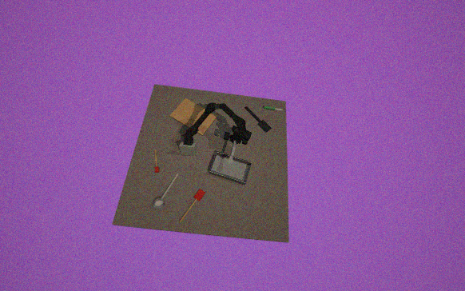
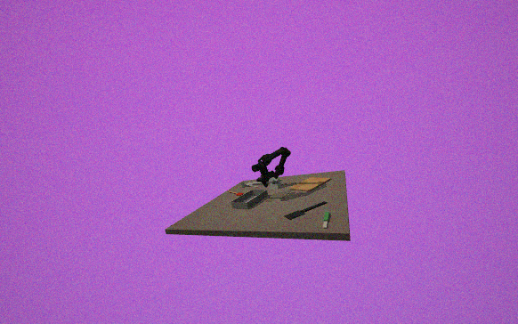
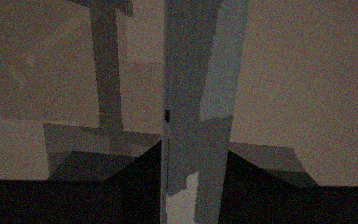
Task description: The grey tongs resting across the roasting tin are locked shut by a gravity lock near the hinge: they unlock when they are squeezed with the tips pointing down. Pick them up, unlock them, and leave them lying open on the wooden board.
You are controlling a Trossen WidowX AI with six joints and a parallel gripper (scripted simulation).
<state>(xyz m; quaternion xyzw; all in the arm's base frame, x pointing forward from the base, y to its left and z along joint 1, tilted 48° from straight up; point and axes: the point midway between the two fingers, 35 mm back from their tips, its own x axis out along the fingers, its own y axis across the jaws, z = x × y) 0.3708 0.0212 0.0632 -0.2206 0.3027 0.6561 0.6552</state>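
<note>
The wooden board lies 390 mm behind my gripper tip, 280 mm to the left of it and 120 mm below it. Also, from my gripper tip: yellow lock piece: 30 mm to the left, 30 mm above; then roasting tin: 180 mm to the right, 100 mm below; then black spatula: 340 mm to the left, 210 mm ahead, 120 mm below.
</note>
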